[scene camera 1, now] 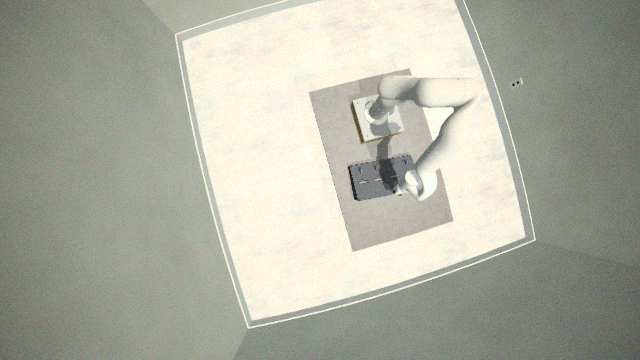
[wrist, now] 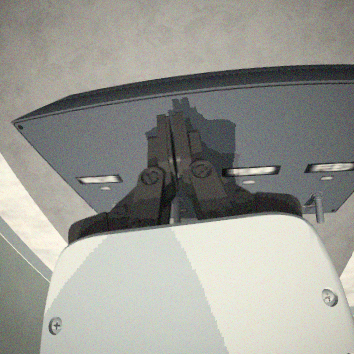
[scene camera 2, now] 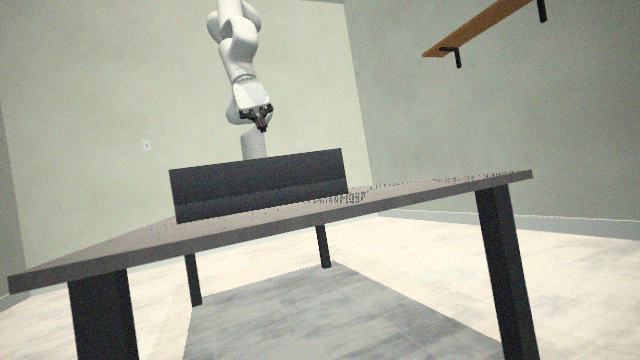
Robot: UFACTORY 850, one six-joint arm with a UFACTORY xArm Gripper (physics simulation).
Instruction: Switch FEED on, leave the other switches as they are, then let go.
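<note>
The dark switch panel (scene camera 1: 370, 189) (scene camera 2: 260, 180) (wrist: 285, 120) stands on the table, its sloped face toward the arm. Pale label strips show on it in the wrist view, including a left one (wrist: 100, 179) and a middle one (wrist: 251, 171); their text is unreadable, so I cannot tell which is FEED. One metal lever (wrist: 320, 209) shows at the right; another lever (wrist: 175, 211) is partly hidden behind my gripper. Small levers also show along the panel in scene camera 1. My gripper (scene camera 2: 262, 129) (wrist: 172, 130) is shut and empty, above the panel, its shadow falling on the face.
The arm's base stands on a white-topped block (scene camera 1: 392, 131) on the table (scene camera 1: 400, 227) (scene camera 2: 210, 238), beside the panel. A brown wall shelf (scene camera 2: 480, 26) is at the upper right in scene camera 2.
</note>
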